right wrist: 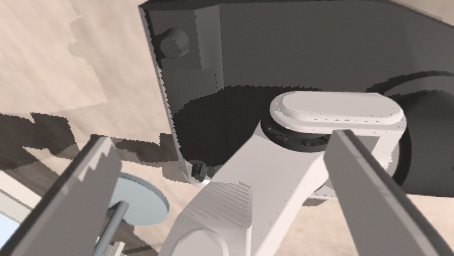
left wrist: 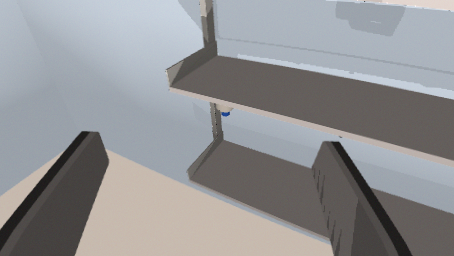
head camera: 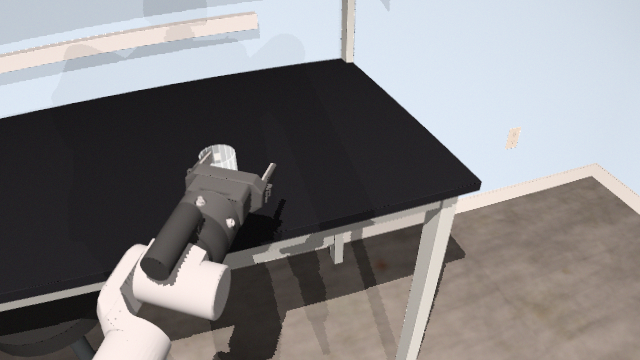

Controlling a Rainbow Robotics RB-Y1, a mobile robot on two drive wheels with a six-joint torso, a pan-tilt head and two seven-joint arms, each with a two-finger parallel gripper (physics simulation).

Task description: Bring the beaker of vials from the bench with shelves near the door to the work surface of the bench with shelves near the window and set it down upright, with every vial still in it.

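The clear beaker [head camera: 228, 156] stands on the black bench top [head camera: 125, 150] in the head view. Its rim and upper side show; its lower part and any vials are hidden behind my left gripper [head camera: 240, 161] [left wrist: 215, 140]. The left gripper is open, its fingers wide apart, and it overlaps the beaker in the head view. One fingertip appears in front of the beaker's left side, the other to its right. The beaker does not show between the fingers in the left wrist view. My right gripper [right wrist: 222, 147] is open and empty, with the floor and robot body behind it.
An upright post [head camera: 347, 35] stands at the bench's back corner, a pale leg [head camera: 425, 265] at its front. Part of a stool [head camera: 45, 340] shows below the bench. The left wrist view shows an upper shelf [left wrist: 300, 95] and a lower shelf [left wrist: 255, 175]. A stool base [right wrist: 145, 202] is on the floor.
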